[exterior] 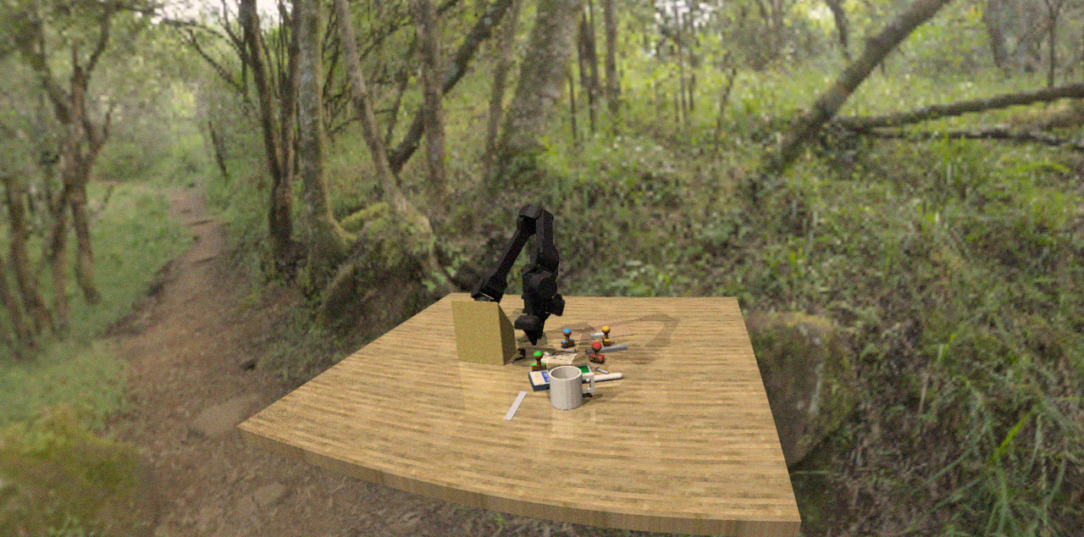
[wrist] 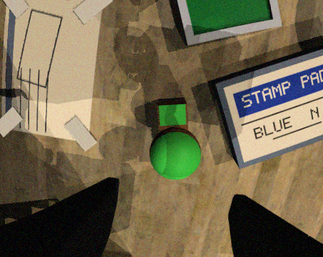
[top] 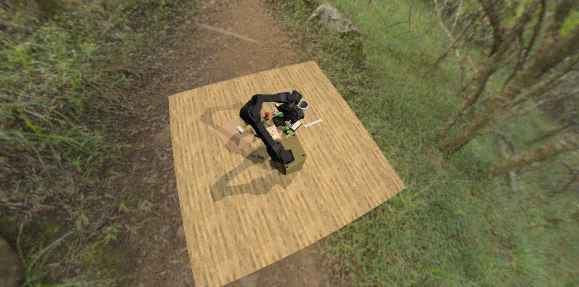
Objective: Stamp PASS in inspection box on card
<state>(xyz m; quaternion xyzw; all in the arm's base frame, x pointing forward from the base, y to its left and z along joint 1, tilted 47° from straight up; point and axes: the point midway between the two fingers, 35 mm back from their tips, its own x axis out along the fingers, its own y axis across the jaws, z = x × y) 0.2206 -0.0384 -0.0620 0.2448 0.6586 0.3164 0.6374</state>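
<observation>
Now: gripper tip 70 mm above the green-knobbed stamp. From my gripper tip the other things lie so: green ink pad (110 mm ahead, 90 mm below); tin labelled stamp pad blue (40 mm ahead, 70 mm to the right, 80 mm below); taped card (20 mm ahead, 90 mm to the left, 90 mm below).
</observation>
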